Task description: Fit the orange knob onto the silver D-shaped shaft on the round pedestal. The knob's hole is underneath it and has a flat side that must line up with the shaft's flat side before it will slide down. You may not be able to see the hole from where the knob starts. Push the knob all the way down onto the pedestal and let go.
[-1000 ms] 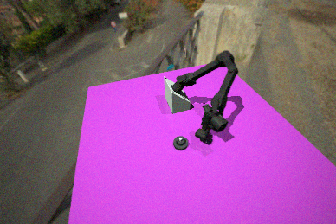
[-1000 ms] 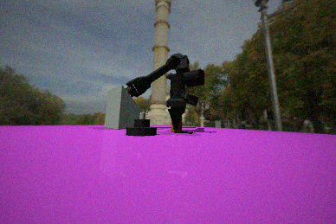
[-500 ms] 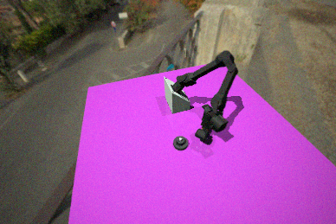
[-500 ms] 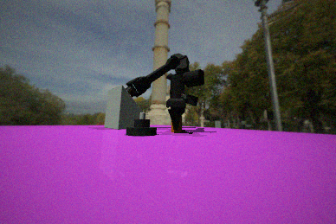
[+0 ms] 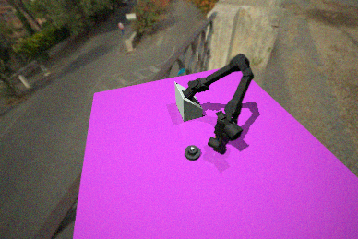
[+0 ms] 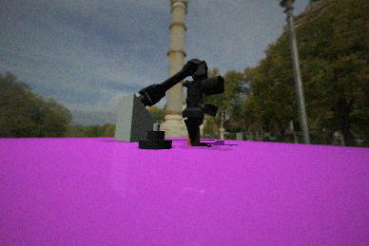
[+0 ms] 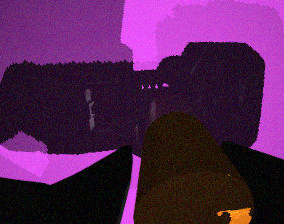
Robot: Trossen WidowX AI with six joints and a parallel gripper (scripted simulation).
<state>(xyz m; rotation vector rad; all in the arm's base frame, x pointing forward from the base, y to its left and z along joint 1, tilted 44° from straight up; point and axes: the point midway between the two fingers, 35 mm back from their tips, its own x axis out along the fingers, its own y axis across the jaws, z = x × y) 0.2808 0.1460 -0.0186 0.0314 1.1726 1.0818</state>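
The orange knob lies 3 cm above my gripper tip. The rest, counted from my gripper tip: pedestal 2 cm ahead, 16 cm to the right, 2 cm above.
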